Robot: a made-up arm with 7 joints.
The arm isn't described. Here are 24 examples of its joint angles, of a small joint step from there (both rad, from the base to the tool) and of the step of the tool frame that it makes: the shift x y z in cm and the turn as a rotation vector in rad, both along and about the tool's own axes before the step.
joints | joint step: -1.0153 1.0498 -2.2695 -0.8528 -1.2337 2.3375 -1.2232 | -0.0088 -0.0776 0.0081 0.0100 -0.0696 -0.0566 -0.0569
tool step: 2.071 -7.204 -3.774 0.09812 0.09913 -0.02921
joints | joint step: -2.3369 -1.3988 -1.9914 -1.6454 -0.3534 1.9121 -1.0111 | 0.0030 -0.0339 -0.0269 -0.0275 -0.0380 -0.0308 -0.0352
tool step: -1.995 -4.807 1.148 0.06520 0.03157 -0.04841
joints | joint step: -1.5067 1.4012 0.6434 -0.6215 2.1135 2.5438 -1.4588 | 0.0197 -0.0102 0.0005 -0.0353 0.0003 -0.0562 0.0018
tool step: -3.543 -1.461 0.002 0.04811 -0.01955 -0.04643
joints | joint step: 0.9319 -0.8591 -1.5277 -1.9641 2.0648 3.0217 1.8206 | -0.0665 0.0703 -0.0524 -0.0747 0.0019 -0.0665 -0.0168
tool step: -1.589 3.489 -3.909 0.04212 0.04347 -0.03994
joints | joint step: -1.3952 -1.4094 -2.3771 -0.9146 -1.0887 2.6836 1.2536 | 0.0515 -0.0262 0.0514 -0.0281 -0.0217 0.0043 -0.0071
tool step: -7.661 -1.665 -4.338 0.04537 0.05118 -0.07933
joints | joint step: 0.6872 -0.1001 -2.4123 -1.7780 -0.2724 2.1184 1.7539 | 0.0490 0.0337 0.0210 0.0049 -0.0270 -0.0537 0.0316
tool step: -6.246 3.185 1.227 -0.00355 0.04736 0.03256
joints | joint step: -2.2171 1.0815 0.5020 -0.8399 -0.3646 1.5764 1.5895 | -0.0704 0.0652 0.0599 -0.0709 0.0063 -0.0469 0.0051
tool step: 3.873 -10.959 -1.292 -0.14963 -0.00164 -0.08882
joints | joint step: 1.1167 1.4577 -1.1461 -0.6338 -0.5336 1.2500 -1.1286 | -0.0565 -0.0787 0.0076 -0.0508 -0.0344 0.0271 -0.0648
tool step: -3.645 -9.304 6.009 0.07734 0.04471 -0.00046
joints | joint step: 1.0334 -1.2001 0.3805 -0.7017 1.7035 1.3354 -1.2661 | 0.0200 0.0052 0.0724 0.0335 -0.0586 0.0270 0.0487
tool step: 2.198 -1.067 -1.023 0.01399 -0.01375 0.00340
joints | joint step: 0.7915 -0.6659 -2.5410 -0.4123 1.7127 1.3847 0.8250 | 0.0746 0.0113 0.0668 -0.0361 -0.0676 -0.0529 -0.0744
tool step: 4.893 -7.547 2.443 -0.06902 0.01804 -0.12702
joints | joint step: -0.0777 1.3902 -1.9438 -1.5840 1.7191 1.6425 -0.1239 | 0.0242 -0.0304 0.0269 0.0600 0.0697 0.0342 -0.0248
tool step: -1.136 -0.211 -4.892 0.11256 0.07972 0.00599
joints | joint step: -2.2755 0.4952 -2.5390 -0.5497 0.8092 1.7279 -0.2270 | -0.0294 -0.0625 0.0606 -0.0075 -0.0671 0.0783 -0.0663
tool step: 0.038 -3.165 6.612 -0.04092 0.02280 0.02478
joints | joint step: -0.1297 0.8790 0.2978 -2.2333 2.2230 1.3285 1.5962 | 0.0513 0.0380 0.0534 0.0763 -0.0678 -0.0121 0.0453
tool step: 2.257 -6.995 -3.159 -0.06568 -0.08804 0.13559
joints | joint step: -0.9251 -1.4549 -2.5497 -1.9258 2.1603 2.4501 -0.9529 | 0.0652 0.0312 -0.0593 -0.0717 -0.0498 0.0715 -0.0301
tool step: -0.108 3.421 4.314 -0.19142 0.08955 0.03365
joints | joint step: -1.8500 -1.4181 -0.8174 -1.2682 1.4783 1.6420 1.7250 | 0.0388 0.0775 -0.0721 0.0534 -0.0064 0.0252 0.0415
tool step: 3.139 1.645 -3.974 0.08241 -0.06742 0.04765
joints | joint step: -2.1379 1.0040 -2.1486 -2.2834 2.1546 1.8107 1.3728 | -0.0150 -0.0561 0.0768 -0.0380 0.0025 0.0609 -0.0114
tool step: 6.611 -1.033 -1.077 0.02895 -0.08954 0.04737
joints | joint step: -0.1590 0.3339 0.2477 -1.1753 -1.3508 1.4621 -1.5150 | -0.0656 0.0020 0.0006 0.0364 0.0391 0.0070 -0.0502
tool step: -4.168 -5.275 -0.502 0.04769 0.00007 0.03803
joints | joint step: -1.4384 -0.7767 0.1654 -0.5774 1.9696 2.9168 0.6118 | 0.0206 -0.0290 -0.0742 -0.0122 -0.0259 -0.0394 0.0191
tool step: -1.707 1.287 -4.131 0.00785 0.05654 -0.01481
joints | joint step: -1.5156 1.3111 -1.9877 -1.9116 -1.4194 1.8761 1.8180 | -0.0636 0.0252 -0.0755 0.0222 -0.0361 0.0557 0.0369
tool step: -0.825 -5.453 -0.688 -0.03430 -0.01142 0.05901
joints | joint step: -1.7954 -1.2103 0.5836 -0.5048 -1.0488 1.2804 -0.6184 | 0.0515 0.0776 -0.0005 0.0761 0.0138 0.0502 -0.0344
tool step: -1.392 -6.767 4.663 0.05893 -0.01044 0.05981
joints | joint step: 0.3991 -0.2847 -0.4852 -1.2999 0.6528 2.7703 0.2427 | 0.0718 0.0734 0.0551 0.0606 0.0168 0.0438 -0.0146
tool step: -6.998 -5.853 -4.203 0.08468 0.00972 -0.06425
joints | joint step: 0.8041 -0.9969 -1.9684 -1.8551 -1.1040 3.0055 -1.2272 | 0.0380 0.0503 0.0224 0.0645 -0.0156 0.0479 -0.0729
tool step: 2.892 2.651 5.932 -0.10622 0.15136 -0.01404
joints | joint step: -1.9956 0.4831 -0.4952 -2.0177 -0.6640 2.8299 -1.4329 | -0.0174 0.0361 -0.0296 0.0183 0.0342 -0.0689 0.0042
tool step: -2.627 -3.531 -1.572 0.10747 -0.05412 -0.02434
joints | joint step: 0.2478 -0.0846 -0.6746 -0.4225 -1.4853 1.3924 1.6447 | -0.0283 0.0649 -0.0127 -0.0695 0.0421 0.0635 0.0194
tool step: -11.202 3.706 -0.529 0.07258 0.09777 0.02475
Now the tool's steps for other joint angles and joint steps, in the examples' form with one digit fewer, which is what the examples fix.
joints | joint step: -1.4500 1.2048 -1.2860 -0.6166 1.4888 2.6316 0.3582 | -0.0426 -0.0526 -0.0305 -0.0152 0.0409 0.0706 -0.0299
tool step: 7.97 4.79 2.03 0.0288 -0.0246 0.1437
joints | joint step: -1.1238 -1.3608 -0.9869 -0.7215 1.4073 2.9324 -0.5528 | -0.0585 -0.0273 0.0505 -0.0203 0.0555 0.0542 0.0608
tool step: 0.82 1.98 -4.68 0.0388 -0.1286 0.0527
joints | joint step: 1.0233 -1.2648 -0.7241 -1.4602 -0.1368 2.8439 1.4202 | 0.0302 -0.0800 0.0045 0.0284 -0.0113 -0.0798 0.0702
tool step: 6.31 3.94 -1.69 -0.0091 -0.1332 -0.0161
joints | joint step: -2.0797 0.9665 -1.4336 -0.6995 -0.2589 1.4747 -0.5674 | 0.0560 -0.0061 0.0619 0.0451 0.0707 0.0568 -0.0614
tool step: -2.46 8.93 -2.83 0.0260 0.1091 0.2105
